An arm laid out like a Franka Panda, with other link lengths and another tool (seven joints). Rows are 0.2 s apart.
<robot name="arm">
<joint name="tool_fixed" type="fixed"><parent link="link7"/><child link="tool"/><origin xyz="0.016 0.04 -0.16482" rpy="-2.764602 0 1.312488"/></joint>
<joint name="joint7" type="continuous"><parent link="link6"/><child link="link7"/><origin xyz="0.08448 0 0" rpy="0 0 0"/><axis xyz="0 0 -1"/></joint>
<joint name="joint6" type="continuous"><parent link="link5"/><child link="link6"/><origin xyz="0 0 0" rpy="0 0 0"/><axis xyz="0 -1 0"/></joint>
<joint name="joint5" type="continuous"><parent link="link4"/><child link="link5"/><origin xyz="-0.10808 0 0.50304" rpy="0 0 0"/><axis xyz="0 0 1"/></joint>
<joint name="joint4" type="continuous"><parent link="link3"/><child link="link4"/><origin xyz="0.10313 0 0" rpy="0 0 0"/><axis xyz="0 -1 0"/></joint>
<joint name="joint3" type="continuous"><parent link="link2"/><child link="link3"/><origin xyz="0 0 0.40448" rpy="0 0 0"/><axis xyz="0 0 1"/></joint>
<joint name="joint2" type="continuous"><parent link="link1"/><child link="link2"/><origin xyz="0 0 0" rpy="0 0 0"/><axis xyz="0 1 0"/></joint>
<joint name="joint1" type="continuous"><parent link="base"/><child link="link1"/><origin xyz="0 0 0.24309" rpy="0 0 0"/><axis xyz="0 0 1"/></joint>
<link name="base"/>
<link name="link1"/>
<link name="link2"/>
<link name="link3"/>
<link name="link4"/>
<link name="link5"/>
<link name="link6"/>
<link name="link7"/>
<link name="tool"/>
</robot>
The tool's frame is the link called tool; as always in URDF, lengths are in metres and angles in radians. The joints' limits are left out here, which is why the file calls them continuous.
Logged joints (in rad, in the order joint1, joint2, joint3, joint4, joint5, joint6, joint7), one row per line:
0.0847, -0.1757, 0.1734, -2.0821, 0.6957, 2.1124, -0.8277
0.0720, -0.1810, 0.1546, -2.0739, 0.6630, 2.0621, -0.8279
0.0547, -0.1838, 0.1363, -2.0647, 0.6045, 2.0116, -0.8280
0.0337, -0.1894, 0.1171, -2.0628, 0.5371, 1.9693, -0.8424
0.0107, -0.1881, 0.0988, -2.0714, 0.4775, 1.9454, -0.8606
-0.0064, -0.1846, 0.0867, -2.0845, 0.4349, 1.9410, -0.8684
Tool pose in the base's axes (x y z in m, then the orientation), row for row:
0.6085, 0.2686, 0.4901, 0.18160, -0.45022, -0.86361, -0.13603
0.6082, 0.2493, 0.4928, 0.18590, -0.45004, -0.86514, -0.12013
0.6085, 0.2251, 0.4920, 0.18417, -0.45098, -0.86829, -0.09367
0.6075, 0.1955, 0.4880, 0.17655, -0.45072, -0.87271, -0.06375
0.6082, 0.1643, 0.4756, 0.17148, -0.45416, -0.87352, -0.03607
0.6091, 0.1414, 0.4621, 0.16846, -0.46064, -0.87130, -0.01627
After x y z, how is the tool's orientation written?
As a quaternion, w x y z.
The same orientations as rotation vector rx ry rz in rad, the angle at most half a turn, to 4 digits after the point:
-1.2711, -2.4382, -0.3841
-1.2676, -2.4369, -0.3384
-1.2715, -2.4480, -0.2641
-1.2760, -2.4707, -0.1805
-1.2893, -2.4799, -0.1024
-1.3099, -2.4777, -0.0463

